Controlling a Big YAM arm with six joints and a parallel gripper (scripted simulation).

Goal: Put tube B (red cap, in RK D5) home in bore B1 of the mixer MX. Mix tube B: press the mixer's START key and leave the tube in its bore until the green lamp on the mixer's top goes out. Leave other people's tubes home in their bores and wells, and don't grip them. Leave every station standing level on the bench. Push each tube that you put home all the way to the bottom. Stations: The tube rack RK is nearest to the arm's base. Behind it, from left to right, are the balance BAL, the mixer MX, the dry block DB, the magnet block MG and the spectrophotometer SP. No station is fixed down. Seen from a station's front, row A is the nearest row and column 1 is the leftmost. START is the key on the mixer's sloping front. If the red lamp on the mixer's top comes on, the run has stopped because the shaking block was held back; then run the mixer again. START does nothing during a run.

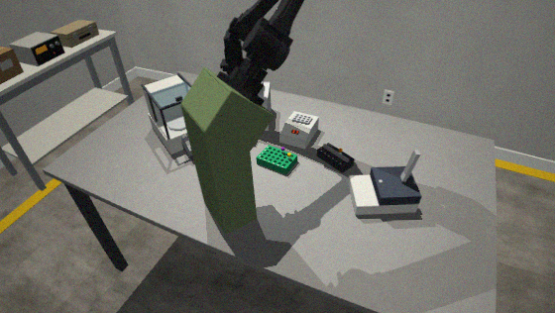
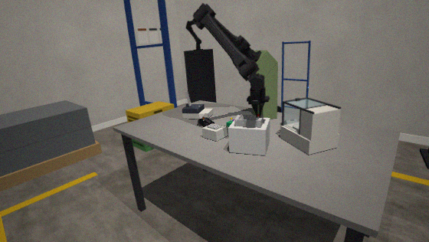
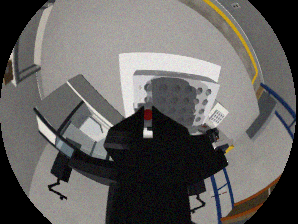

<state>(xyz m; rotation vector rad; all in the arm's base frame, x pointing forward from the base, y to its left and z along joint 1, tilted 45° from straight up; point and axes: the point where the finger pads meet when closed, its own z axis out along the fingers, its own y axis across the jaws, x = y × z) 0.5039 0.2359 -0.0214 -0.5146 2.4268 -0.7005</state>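
My gripper is now 2 cm above the tube B. Round my hand: green start key 15 cm behind, 11 cm below, 8 cm to the right; then dry block DB 29 cm to the right, 15 cm below, 6 cm behind; then grey shaking block 4 cm to the right, 3 cm below, 2 cm ahead.
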